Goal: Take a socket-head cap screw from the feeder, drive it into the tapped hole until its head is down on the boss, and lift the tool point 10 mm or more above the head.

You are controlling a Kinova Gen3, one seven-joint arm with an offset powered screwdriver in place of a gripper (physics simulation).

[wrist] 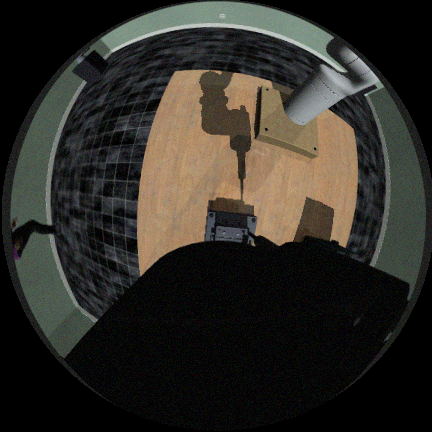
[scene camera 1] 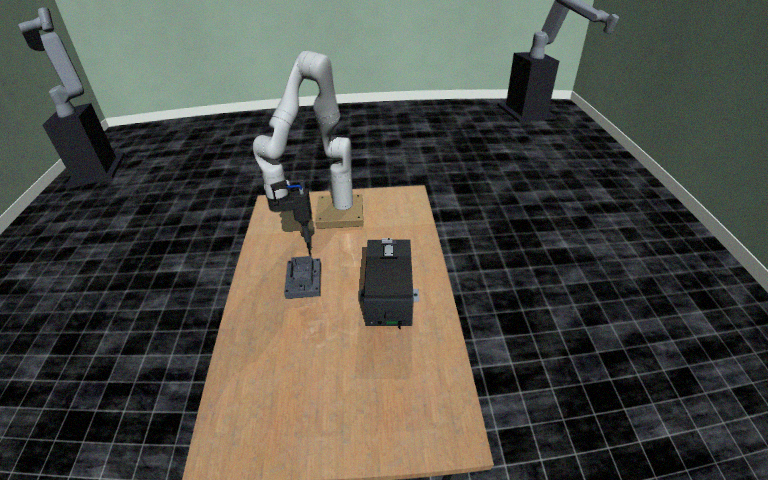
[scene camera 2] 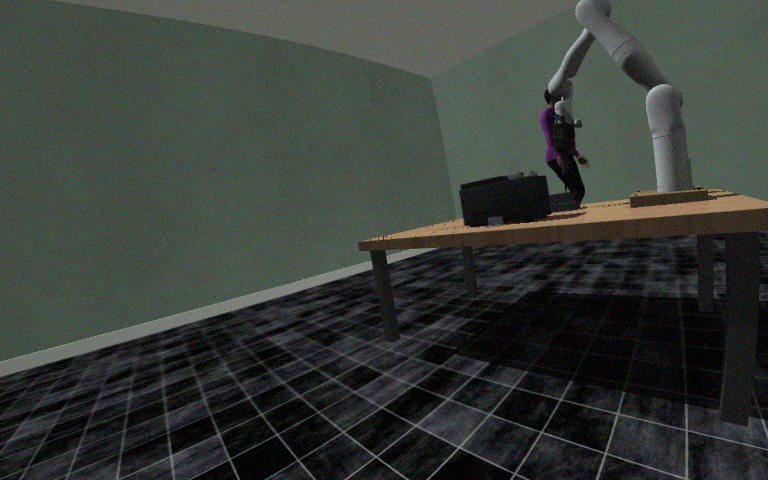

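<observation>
My screwdriver (scene camera 1: 310,253) is black and points down, its tip at the rear right edge of the dark grey fixture block (scene camera 1: 293,286) (scene camera 2: 562,200) (wrist: 211,220) in scene camera 1. I cannot tell whether it touches. In scene camera 2 the thin tool blends with a person's dark trousers. In the wrist view the slim tool end (wrist: 251,235) shows beside the stepped boss (wrist: 231,233). The black feeder (scene camera 1: 387,277) (scene camera 2: 504,200) stands right of the fixture in scene camera 1; the tool body hides it in the wrist view. The screw and the tapped hole are too small to make out.
The arm's tan base plate (scene camera 1: 339,222) (scene camera 2: 668,198) (wrist: 280,125) sits at the back of the wooden table (scene camera 1: 339,424) (scene camera 2: 623,228) (wrist: 175,175). A person in purple (scene camera 2: 547,133) stands beyond the table. Two pedestals (scene camera 1: 82,144) (scene camera 1: 532,84) with grey arms stand near the walls.
</observation>
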